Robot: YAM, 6 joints.
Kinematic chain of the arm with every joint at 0, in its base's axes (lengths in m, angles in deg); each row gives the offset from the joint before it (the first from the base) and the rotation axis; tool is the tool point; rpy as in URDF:
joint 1: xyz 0 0 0.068 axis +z
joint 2: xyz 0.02 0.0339 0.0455 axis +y
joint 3: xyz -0.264 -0.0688 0 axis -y
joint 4: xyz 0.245 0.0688 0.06 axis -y
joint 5: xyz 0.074 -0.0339 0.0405 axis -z
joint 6: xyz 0.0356 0 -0.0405 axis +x
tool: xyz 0 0 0 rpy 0 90 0
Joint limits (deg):
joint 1: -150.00..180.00
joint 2: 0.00..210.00
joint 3: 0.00..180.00
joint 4: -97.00..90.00
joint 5: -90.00..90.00
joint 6: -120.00..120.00
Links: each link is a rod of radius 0.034 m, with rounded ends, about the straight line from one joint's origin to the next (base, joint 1, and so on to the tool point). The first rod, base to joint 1, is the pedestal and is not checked.
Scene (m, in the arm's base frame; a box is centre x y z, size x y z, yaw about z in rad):
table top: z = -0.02
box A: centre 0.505 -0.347 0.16 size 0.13 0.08 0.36 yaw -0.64
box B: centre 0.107 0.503 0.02 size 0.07 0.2 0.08 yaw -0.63
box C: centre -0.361 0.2 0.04 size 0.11 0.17 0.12 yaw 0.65
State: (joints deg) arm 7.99 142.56 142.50 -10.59 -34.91 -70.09
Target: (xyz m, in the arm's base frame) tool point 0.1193 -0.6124 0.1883
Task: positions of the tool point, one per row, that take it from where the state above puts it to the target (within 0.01 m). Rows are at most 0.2 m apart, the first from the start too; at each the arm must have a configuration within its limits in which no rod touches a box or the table.
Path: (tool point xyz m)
1: 0.5683 -0.0302 0.3546
2: 0.5359 -0.1548 0.3943
3: 0.4735 -0.2644 0.4335
4: 0.3871 -0.3517 0.4714
5: 0.3324 -0.4664 0.3827
6: 0.2393 -0.5574 0.2874
7: 0.1192 -0.6124 0.1883

